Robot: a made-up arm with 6 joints.
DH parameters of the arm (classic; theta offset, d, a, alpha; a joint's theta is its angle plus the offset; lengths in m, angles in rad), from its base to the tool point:
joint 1: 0 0.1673 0 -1.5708
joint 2: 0.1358 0 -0.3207 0
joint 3: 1.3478 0 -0.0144 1.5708
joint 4: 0 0.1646 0 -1.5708
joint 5: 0 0 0.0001 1.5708
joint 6: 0 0.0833 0 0
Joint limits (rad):
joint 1: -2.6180..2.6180
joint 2: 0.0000..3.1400
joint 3: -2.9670..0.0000
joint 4: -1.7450..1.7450
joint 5: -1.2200..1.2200
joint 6: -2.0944..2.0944
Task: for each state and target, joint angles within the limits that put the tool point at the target. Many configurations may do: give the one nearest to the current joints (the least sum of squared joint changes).
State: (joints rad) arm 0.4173 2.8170 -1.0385 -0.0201 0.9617 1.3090
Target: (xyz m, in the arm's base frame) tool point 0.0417 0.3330 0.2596
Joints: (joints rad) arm 1.4036 2.0793 -1.3852 0.2076 0.9818 1.3090
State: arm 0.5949 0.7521 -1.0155 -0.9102 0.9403 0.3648
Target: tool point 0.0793 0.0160 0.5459
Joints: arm 0.7530 0.9781 -1.3782 -0.9163 0.6984 0.3648
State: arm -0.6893 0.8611 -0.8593 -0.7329 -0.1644 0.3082
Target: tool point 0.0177 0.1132 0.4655
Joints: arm -1.3828 0.3270 -0.7751 -0.9493 -0.6067 0.3082
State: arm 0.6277 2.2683 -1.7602 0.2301 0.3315 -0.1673
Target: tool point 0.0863 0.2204 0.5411
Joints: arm 1.1465 1.4458 -1.6819 0.3077 0.4983 -0.1673
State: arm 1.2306 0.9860 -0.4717 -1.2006 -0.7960 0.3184
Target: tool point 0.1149 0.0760 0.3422
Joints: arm 0.4019 1.2284 -0.4298 -1.1319 -0.3391 0.3184
